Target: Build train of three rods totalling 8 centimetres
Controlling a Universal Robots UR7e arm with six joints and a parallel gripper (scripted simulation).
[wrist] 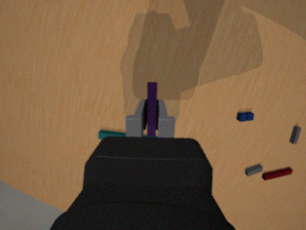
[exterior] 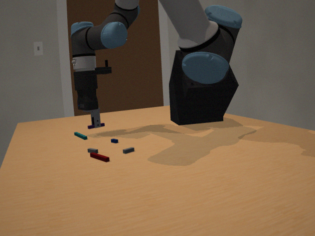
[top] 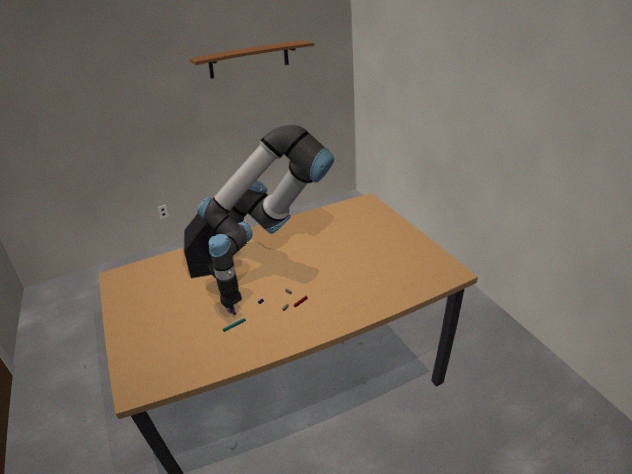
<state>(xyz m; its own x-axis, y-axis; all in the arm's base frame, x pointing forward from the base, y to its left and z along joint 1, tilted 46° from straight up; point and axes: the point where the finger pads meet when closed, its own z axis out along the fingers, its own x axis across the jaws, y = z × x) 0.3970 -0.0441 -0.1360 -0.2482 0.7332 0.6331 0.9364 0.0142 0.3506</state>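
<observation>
My gripper is now 6 cm short of the turquoise rod, 4 cm above it and 1 cm to the left of it. From my hand the other things lie so: red rod: 27 cm to the left, 6 cm ahead, 4 cm below; purple rod: 1 cm below.
</observation>
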